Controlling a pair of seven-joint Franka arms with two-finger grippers.
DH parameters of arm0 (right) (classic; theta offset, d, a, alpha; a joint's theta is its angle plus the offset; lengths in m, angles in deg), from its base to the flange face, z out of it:
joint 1: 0 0.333 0 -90
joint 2: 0 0 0 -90
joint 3: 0 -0.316 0.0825 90
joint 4: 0 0 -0.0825 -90
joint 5: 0 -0.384 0 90
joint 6: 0 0 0.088 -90
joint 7: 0 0.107 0 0
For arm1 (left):
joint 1: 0 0.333 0 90
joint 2: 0 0 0 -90
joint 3: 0 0.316 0.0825 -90
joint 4: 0 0 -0.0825 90
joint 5: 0 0.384 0 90
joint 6: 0 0 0.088 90
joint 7: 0 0.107 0 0
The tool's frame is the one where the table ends.
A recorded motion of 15 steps. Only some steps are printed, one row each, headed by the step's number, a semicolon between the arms.
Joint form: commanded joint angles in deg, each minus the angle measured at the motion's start. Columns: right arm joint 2, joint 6, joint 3, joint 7, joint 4, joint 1, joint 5; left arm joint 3, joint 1, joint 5, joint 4, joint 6, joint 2, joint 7.
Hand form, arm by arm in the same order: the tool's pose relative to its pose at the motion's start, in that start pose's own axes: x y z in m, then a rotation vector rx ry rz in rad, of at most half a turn. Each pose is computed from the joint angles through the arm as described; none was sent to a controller.
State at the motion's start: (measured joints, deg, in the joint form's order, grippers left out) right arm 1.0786 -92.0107 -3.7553 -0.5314 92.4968 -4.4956 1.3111; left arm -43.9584 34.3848 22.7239 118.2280 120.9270 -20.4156 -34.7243
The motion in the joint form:
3: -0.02 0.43 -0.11 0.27 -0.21 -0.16 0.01; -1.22 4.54 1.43 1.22 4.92 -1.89 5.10
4: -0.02 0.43 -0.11 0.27 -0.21 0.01 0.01; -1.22 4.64 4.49 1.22 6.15 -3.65 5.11
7: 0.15 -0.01 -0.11 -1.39 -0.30 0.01 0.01; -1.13 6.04 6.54 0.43 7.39 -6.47 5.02
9: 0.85 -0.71 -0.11 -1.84 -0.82 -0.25 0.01; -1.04 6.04 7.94 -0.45 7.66 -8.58 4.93
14: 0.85 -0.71 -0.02 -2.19 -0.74 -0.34 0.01; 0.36 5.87 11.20 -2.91 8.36 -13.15 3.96
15: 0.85 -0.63 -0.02 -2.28 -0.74 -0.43 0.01; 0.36 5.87 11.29 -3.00 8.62 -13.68 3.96
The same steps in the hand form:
3: -0.0008 0.0005 -0.0013 -0.0001 -0.0035 0.0057; 0.0121 -0.0238 0.0154 -0.0497 0.0319 0.0568
4: -0.0007 -0.0011 -0.0013 -0.0002 -0.0034 0.0027; 0.0152 -0.0223 0.0260 -0.0387 0.0467 0.0905
7: 0.0010 -0.0011 -0.0011 -0.0001 0.0028 -0.0263; 0.0253 -0.0326 0.0405 -0.0557 0.0474 0.0865
9: 0.0060 0.0017 0.0004 0.0006 0.0119 -0.0297; 0.0305 -0.0314 0.0497 -0.0633 0.0439 0.0972
14: 0.0059 0.0035 0.0011 0.0006 0.0104 -0.0327; 0.0465 -0.0386 0.0724 -0.0721 0.0403 0.0890
15: 0.0057 0.0044 0.0012 0.0007 0.0090 -0.0327; 0.0470 -0.0375 0.0754 -0.0785 0.0383 0.0905

